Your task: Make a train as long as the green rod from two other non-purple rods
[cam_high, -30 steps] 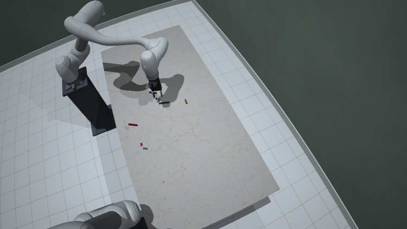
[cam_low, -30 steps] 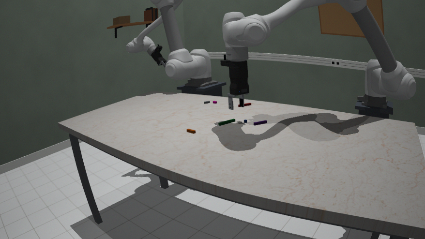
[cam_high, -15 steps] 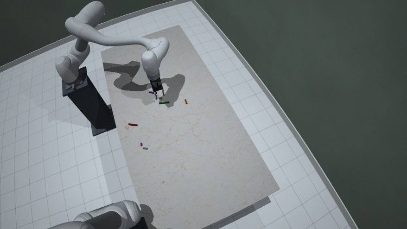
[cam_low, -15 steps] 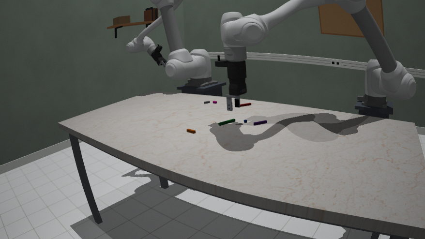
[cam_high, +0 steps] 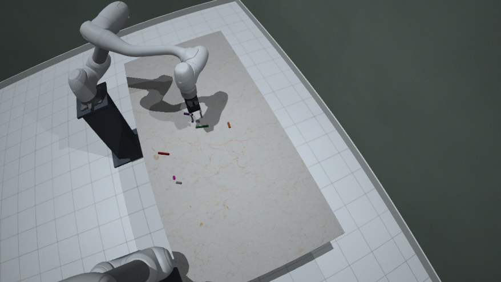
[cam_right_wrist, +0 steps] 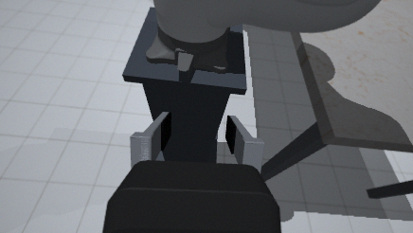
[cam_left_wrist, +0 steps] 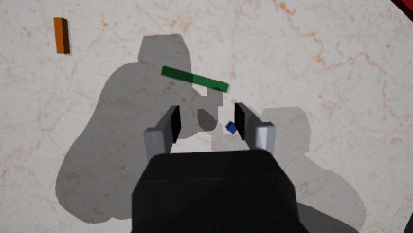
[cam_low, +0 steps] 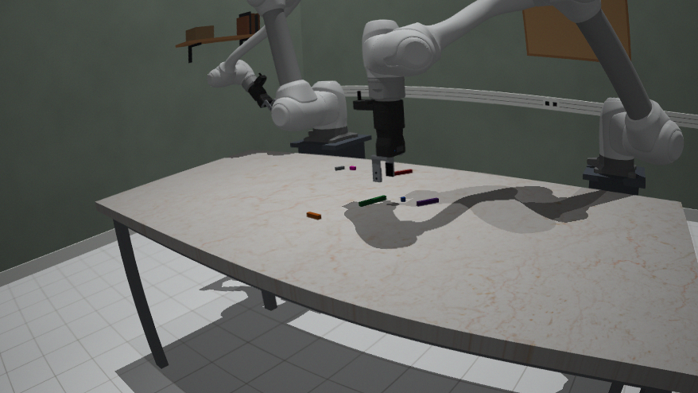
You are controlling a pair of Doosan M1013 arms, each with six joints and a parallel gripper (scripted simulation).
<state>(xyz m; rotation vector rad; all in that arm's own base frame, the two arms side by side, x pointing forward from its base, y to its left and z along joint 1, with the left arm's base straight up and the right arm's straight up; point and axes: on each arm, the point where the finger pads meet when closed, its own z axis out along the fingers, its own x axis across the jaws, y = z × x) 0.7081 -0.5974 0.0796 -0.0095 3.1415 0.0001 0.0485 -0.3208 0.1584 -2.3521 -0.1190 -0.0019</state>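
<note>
The blue rod lies 7 cm below my left hand, 3 cm to the left of it and 3 cm behind it. From my left hand the other things lie so: green rod (7 cm below, 3 cm to the right, 1 cm ahead); then purple rod (10 cm to the left, 7 cm below, 4 cm behind); then orange rod (17 cm ahead, 9 cm to the right, 7 cm below).
</note>
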